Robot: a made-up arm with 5 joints.
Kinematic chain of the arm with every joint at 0, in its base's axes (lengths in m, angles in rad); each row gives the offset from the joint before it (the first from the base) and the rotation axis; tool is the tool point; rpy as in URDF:
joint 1: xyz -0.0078 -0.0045 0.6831 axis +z
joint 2: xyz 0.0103 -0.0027 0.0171 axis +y
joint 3: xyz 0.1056 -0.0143 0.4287 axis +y
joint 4: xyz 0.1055 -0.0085 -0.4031 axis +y
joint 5: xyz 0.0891 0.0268 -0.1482 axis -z
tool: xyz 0.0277 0.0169 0.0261 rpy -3.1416 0 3.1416
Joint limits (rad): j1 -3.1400..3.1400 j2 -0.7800..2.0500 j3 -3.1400..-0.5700 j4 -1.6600..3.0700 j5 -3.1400..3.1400
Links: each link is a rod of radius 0.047 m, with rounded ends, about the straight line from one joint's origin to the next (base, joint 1, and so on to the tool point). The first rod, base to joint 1, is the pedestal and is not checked.
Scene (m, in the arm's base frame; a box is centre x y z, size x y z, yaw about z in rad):
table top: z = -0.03
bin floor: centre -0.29 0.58 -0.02 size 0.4 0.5 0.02 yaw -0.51
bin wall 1: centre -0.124 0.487 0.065 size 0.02 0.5 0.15 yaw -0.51
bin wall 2: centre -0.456 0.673 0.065 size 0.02 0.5 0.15 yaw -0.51
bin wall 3: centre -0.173 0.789 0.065 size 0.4 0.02 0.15 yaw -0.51
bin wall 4: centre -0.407 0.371 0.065 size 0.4 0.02 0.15 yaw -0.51
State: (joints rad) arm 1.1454 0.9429 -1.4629 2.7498 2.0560
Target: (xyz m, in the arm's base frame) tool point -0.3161 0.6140 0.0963
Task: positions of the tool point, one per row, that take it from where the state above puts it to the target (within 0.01 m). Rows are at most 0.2 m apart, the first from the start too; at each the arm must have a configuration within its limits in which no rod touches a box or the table.
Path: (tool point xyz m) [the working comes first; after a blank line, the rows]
Joints at the target: 2.0753 1.7344 -2.3242 1.5176 1.7622
Straight joint move there: clear.

1: 0.1616 0.5591 0.4684
2: 0.0557 0.6097 0.3647
3: -0.0631 0.6386 0.2653
4: -0.1894 0.6411 0.1746
5: -0.3161 0.6140 0.0963

